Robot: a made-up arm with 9 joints. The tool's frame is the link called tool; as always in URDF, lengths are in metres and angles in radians. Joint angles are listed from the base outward.
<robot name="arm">
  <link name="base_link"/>
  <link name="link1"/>
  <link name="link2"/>
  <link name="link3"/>
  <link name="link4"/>
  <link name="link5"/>
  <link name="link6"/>
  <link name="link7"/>
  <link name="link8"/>
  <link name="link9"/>
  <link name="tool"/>
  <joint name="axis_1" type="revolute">
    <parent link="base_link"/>
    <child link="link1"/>
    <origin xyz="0 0 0.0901" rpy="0 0 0"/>
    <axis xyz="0 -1 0"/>
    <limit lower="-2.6" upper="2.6"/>
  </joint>
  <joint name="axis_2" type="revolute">
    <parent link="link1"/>
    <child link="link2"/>
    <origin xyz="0.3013 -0.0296 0.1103" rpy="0 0 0"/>
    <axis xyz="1 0 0"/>
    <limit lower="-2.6" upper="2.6"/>
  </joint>
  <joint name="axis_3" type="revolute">
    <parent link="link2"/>
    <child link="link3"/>
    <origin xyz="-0.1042 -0.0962 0.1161" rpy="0 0 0"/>
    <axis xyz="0 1 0"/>
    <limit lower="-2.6" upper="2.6"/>
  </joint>
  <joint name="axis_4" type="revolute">
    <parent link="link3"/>
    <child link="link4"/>
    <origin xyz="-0.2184 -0.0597 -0.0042" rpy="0 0 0"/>
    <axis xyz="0 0 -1"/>
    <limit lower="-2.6" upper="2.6"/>
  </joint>
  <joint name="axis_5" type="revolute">
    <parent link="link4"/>
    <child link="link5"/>
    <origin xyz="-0.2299 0.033 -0.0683" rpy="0 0 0"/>
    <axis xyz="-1 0 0"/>
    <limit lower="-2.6" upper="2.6"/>
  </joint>
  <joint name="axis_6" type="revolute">
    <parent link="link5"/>
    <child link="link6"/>
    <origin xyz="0.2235 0.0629 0.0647" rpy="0 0 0"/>
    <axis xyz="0 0 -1"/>
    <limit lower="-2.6" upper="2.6"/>
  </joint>
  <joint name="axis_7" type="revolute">
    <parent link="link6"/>
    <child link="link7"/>
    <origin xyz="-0.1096 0.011 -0.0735" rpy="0 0 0"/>
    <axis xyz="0 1 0"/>
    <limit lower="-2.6" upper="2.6"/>
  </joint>
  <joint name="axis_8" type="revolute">
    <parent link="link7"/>
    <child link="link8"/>
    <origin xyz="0.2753 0.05 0.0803" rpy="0 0 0"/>
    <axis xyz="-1 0 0"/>
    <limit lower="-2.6" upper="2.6"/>
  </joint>
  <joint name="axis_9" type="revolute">
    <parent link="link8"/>
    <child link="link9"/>
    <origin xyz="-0.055 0.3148 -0.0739" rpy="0 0 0"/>
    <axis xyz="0 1 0"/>
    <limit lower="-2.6" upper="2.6"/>
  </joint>
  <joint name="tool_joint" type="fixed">
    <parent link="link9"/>
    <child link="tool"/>
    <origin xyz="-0.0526 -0.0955 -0.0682" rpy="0 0 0"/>
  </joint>
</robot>
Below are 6 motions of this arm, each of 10 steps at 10 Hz.
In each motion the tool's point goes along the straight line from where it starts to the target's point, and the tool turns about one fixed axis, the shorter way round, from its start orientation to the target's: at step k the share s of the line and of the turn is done. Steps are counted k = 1, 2, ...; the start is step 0. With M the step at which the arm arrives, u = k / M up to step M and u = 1 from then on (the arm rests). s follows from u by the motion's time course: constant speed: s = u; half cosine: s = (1 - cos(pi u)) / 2; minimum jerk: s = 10 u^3 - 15 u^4 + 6 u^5.
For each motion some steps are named. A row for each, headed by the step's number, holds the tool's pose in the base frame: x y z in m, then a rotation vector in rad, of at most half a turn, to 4 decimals.
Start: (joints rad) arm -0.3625 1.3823 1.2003 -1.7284 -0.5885 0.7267 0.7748 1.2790 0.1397
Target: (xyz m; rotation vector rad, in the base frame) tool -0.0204 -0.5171 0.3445 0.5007 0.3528 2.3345
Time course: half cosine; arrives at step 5
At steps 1, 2, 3, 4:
1: -0.1647 -0.5622 0.0935 0.7956 -0.3329 2.4257
2: -0.1248 -0.5498 0.1629 0.7166 -0.1383 2.4170
3: -0.0755 -0.5343 0.2486 0.6161 0.0972 2.3885
4: -0.0356 -0.5219 0.3180 0.5329 0.2830 2.3517

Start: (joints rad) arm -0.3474 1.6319 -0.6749 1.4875 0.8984 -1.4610 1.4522 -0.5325 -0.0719
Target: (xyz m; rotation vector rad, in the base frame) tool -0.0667 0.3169 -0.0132 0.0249 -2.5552 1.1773
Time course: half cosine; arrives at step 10
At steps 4, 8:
4: 0.1111 0.2521 0.2112 1.3910 2.5874 -0.0215
8: -0.0408 0.3074 0.0195 -0.1946 -2.6818 1.0532

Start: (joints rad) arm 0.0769 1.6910 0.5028 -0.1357 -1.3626 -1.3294 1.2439 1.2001 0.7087
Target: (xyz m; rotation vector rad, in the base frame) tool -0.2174 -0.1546 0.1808 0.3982 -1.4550 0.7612
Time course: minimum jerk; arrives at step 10
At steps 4, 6, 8, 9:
4: -0.2314 -0.1219 0.1872 0.5781 -1.1264 0.9188
6: -0.2239 -0.1394 0.1838 0.4842 -1.3047 0.8378
8: -0.2186 -0.1518 0.1813 0.4142 -1.4279 0.7756
9: -0.2176 -0.1542 0.1809 0.4006 -1.4510 0.7633

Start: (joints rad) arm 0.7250 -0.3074 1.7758 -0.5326 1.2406 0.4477 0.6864 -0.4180 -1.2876
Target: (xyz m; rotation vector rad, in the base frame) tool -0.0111 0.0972 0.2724 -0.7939 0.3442 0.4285
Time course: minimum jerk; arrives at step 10
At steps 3, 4, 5, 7, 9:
3: -0.2991 0.0068 0.2070 -0.7607 -0.0682 0.3178
4: -0.2460 0.0234 0.2190 -0.7685 0.0075 0.3389
5: -0.1832 0.0432 0.2333 -0.7768 0.0973 0.3634
7: -0.0672 0.0796 0.2596 -0.7892 0.2635 0.4076
9: -0.0140 0.0963 0.2717 -0.7937 0.3400 0.4274

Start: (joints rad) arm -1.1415 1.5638 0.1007 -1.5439 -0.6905 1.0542 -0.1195 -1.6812 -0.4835
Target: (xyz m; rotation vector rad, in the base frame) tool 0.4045 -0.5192 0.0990 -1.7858 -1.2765 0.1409
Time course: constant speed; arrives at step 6
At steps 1, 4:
1: 0.2128 -0.4261 0.0649 -2.0671 -0.8252 1.2052
4: 0.3278 -0.4820 0.0854 -1.9372 -1.1281 0.5627

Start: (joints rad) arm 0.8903 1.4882 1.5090 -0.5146 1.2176 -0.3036 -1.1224 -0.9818 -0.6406
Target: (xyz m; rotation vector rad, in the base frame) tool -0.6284 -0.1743 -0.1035 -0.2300 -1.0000 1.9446
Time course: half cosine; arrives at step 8
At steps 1, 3, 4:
1: -0.2618 -0.7382 0.1305 2.0318 -0.3964 2.2863
3: -0.3649 -0.5795 0.0647 1.3642 -0.6560 2.3571
4: -0.4378 -0.4674 0.0181 0.9000 -0.7948 2.3185

